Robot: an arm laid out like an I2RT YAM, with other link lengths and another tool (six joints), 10 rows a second.
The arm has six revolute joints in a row. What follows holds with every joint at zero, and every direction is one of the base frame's. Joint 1 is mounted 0.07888 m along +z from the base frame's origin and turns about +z. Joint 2 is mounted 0.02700 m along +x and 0.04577 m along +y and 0.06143 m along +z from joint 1 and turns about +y. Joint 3 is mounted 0.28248 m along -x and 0.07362 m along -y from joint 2 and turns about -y. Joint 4 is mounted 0.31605 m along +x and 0.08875 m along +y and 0.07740 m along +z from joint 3 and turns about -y. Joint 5 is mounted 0.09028 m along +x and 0.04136 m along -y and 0.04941 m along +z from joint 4 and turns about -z. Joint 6 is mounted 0.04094 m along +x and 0.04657 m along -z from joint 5 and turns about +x. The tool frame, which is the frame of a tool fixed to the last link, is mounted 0.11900 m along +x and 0.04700 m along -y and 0.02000 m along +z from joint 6; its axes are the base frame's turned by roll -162.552, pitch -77.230 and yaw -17.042 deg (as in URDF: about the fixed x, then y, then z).
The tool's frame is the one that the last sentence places.
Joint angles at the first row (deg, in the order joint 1, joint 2, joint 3, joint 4, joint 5, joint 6):
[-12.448 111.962 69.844 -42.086 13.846 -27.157]
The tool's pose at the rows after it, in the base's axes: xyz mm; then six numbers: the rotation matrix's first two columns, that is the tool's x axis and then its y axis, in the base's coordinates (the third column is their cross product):
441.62 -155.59 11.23 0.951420 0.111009 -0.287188 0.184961 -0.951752 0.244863
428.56 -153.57 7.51 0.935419 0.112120 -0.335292 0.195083 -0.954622 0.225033
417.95 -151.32 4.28 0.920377 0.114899 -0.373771 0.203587 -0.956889 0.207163
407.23 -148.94 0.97 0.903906 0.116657 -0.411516 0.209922 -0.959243 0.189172
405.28 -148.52 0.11 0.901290 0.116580 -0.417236 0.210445 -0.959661 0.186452
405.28 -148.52 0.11 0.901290 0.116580 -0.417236 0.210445 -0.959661 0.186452
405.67 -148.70 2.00 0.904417 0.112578 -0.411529 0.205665 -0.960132 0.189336
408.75 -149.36 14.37 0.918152 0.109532 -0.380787 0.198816 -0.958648 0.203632
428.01 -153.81 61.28 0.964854 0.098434 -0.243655 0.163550 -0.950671 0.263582
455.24 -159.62 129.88 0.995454 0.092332 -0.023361 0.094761 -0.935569 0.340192
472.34 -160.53 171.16 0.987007 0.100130 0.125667 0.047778 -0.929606 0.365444
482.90 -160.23 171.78 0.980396 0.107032 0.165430 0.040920 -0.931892 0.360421
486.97 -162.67 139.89 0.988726 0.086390 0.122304 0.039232 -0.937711 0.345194
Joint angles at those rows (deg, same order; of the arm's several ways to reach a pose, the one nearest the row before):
[-12.863 111.985 69.669 -46.588 14.983 -27.179]
[-12.950 112.071 69.449 -49.341 15.070 -27.135]
[-12.972 112.202 69.232 -51.506 15.070 -27.113]
[-12.972 112.399 68.990 -53.603 15.070 -26.982]
[-12.972 112.421 68.861 -53.845 15.070 -26.939]
[-12.972 112.421 68.861 -53.845 15.070 -26.939]
[-12.972 112.092 68.772 -53.757 15.048 -26.720]
[-12.973 109.972 68.269 -53.342 15.027 -26.721]
[-12.973 103.394 67.832 -50.719 15.027 -26.699]
[-12.972 95.482 67.855 -45.254 14.852 -26.698]
[-12.972 91.547 67.963 -40.643 13.693 -26.677]
[-12.972 92.181 67.964 -37.889 12.666 -26.676]
[-12.973 96.356 67.963 -36.665 12.950 -25.584]

